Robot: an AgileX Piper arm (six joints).
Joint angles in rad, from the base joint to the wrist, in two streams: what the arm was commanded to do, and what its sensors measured. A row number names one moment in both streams.
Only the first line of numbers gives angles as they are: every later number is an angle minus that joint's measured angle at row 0.
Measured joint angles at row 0:
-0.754 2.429 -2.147 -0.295 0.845 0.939
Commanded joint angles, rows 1 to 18:
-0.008 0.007 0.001 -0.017 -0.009 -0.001
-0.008 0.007 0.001 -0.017 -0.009 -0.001
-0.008 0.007 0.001 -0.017 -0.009 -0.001
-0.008 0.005 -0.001 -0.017 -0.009 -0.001
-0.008 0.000 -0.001 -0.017 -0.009 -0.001
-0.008 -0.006 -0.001 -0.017 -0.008 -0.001
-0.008 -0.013 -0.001 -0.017 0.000 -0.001
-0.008 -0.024 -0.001 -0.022 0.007 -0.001
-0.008 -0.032 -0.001 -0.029 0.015 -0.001
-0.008 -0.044 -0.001 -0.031 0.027 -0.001
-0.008 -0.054 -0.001 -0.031 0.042 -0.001
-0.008 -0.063 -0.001 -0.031 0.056 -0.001
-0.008 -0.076 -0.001 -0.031 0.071 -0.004
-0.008 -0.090 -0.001 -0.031 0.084 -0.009
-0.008 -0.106 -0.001 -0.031 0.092 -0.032
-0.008 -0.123 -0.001 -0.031 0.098 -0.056
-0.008 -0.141 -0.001 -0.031 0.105 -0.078
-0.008 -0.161 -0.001 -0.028 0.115 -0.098
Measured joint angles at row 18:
0.000 -0.088 0.000 -0.011 0.077 -0.026
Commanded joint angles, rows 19 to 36:
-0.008 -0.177 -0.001 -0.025 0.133 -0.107
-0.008 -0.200 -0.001 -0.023 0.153 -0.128
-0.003 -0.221 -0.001 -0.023 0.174 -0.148
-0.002 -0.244 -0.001 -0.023 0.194 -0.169
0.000 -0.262 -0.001 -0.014 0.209 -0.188
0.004 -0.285 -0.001 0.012 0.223 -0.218
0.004 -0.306 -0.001 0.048 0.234 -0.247
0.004 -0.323 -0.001 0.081 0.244 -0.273
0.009 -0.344 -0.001 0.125 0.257 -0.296
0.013 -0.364 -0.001 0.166 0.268 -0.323
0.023 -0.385 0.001 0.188 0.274 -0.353
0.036 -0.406 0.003 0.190 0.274 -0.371
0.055 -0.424 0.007 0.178 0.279 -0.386
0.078 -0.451 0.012 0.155 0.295 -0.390
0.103 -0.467 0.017 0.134 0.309 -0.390
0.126 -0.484 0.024 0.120 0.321 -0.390
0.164 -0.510 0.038 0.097 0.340 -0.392
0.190 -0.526 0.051 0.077 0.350 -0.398
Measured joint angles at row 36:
0.097 -0.452 0.014 0.137 0.296 -0.368
